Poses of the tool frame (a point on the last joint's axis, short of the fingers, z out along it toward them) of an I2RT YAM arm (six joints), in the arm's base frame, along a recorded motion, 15 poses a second.
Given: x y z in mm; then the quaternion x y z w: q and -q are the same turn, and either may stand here.
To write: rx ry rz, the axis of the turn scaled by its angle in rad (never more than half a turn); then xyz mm. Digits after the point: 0 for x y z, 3 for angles.
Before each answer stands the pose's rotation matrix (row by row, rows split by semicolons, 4 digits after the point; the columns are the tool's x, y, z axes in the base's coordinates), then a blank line. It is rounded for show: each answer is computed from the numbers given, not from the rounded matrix.
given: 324 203 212 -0.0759 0.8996 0.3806 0.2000
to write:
-0.9085 -0.2888 0.3021; 0.0157 0.6987 0.7152; -0.4177 0.6545 -0.6302

-0.212 2.515 1.064 324 203 212
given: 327 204 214 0.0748 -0.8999 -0.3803 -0.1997
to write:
-0.9090 -0.2865 0.3026; 0.0173 0.6995 0.7144; -0.4163 0.6546 -0.6310

-0.209 2.516 1.063 327 204 214
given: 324 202 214 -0.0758 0.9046 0.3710 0.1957
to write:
-0.9119 -0.2824 0.2978; 0.0081 0.7132 0.7009; -0.4103 0.6416 -0.6481

-0.212 2.535 1.039 324 202 214
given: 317 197 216 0.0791 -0.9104 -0.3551 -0.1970
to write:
-0.9099 -0.2839 0.3025; -0.0041 0.7353 0.6777; -0.4149 0.6154 -0.6702

-0.221 2.549 0.994 317 197 216
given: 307 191 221 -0.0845 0.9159 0.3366 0.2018
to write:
-0.9043 -0.2906 0.3128; -0.0189 0.7591 0.6507; -0.4265 0.5825 -0.6920

-0.236 2.558 0.940 307 191 221
